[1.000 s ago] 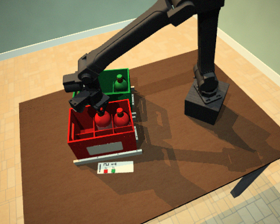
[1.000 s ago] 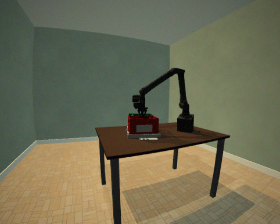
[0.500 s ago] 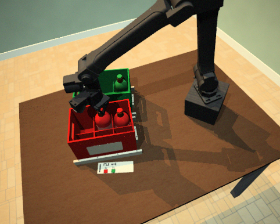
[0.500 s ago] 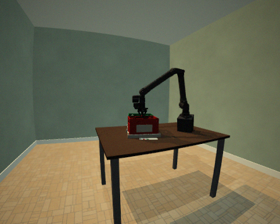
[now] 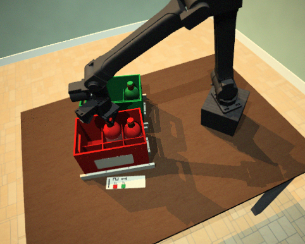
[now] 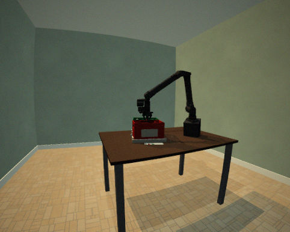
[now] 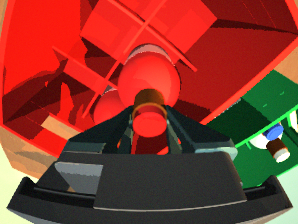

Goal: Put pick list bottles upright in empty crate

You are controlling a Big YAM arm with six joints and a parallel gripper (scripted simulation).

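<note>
The red crate lies 1 cm ahead of my hand, 5 cm to the left of it and 9 cm below it. Round my hand: blue-capped bottle (5 cm ahead, 16 cm to the right, 8 cm below); then red bottle (8 cm behind, 1 cm to the left, 8 cm below); then green crate (4 cm behind, 19 cm to the right, 9 cm below).
</note>
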